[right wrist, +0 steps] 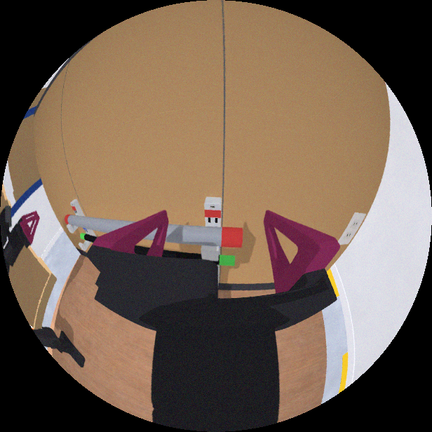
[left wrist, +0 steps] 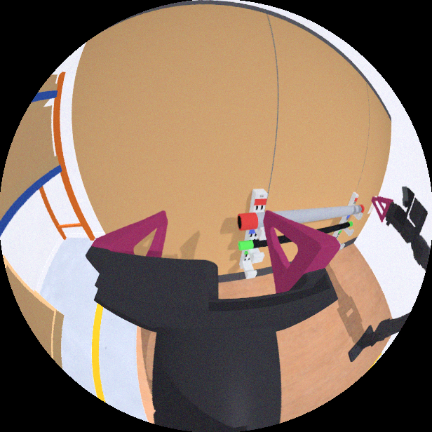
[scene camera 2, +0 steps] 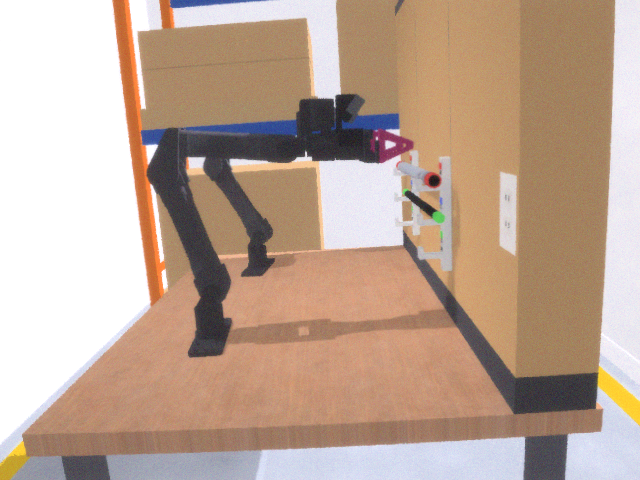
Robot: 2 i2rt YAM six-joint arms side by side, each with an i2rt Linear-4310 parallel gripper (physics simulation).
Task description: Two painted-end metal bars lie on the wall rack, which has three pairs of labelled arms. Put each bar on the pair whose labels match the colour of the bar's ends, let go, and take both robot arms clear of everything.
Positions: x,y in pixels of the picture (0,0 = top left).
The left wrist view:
my left gripper: 215,215
tan wall panel: 180,116
